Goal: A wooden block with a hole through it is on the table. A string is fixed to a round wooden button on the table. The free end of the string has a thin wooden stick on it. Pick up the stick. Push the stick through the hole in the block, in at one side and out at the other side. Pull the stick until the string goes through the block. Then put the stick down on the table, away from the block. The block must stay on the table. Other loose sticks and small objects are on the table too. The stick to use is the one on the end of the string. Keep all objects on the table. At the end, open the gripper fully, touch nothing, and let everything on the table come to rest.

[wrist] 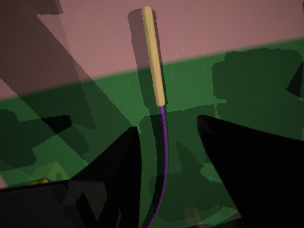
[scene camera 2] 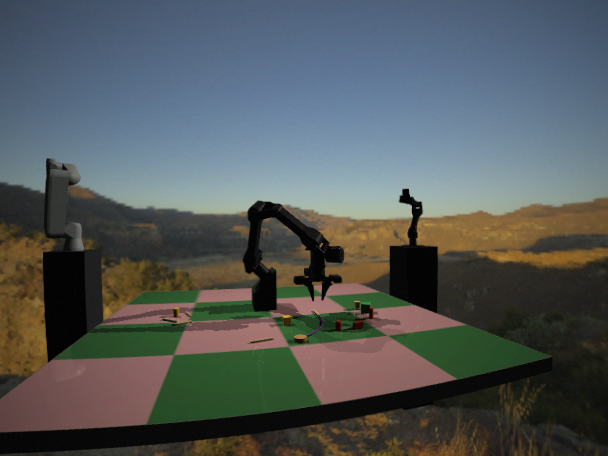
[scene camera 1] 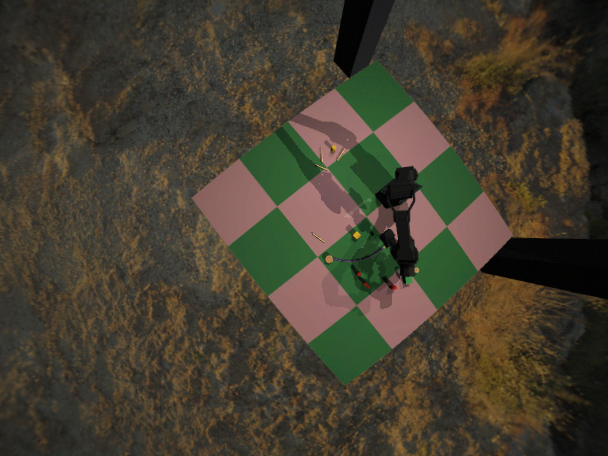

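Scene camera 2 gives you my gripper (scene camera 2: 317, 300). The wrist view has my gripper (wrist: 167, 128) too, and a stick (wrist: 148, 23).
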